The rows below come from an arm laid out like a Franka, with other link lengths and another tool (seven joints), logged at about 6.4 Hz.
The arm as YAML. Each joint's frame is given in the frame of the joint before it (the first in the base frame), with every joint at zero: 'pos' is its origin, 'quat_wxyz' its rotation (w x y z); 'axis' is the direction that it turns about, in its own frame. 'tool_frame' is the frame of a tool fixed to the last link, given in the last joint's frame.
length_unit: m
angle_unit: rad
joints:
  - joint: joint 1
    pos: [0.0, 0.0, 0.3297]
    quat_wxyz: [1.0, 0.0, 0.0, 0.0]
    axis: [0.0, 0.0, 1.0]
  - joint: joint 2
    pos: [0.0, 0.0, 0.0]
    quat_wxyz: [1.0, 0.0, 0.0, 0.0]
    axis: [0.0, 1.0, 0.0]
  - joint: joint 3
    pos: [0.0, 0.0, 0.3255]
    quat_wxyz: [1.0, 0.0, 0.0, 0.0]
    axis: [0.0, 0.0, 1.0]
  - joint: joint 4
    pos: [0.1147, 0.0, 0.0]
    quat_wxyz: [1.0, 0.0, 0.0, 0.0]
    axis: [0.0, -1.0, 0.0]
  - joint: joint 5
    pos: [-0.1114, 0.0, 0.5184]
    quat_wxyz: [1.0, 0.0, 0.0, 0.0]
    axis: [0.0, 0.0, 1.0]
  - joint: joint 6
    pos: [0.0, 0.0, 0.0]
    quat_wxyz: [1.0, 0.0, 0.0, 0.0]
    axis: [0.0, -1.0, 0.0]
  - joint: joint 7
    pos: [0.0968, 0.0, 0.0]
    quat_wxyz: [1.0, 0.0, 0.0, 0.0]
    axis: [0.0, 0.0, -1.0]
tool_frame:
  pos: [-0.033, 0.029, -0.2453]
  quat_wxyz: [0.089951, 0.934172, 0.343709, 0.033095]
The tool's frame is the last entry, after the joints.
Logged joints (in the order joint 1, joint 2, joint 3, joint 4, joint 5, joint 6, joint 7), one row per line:
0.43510 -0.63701 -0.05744 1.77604 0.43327 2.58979 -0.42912
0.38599 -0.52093 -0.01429 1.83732 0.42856 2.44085 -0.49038
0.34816 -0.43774 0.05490 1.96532 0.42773 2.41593 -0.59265
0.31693 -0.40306 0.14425 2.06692 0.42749 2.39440 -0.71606
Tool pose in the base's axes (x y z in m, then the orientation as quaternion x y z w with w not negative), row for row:
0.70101 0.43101 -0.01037 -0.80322 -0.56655 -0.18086 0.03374
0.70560 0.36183 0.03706 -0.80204 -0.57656 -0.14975 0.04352
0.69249 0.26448 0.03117 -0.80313 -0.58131 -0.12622 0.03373
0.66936 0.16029 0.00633 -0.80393 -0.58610 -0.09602 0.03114
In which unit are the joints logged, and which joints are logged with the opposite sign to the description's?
The joints are logged in radians. Opposite sign: joint 2, joint 3, joint 4.
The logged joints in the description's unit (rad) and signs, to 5 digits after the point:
0.43510 0.63701 0.05744 -1.77604 0.43327 2.58979 -0.42912
0.38599 0.52093 0.01429 -1.83732 0.42856 2.44085 -0.49038
0.34816 0.43774 -0.05490 -1.96532 0.42773 2.41593 -0.59265
0.31693 0.40306 -0.14425 -2.06692 0.42749 2.39440 -0.71606

